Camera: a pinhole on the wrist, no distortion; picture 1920 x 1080 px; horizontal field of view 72.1 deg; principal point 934.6 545.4 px. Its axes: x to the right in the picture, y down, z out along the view. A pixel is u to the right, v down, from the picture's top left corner.
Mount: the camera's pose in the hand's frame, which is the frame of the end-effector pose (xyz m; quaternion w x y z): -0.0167 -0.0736 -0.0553 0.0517 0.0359 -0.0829 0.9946
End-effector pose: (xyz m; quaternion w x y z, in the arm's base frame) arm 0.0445 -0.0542 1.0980 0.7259 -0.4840 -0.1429 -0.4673
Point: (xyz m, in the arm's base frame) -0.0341 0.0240 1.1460
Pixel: 1404 480
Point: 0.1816 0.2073 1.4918
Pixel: 502 312
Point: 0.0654 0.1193 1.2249
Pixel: 972 141
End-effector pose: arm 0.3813 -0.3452 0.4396 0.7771 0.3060 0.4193 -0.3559
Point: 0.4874 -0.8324 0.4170
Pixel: 414 586
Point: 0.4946 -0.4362 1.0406
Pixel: outside the picture
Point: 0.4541 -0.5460 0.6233
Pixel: 1299 125
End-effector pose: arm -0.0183 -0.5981 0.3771 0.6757 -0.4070 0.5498 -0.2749
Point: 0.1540 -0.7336 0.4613
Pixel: 205 762
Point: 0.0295 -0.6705 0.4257
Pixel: 122 371
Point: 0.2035 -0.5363 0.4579
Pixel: 1154 245
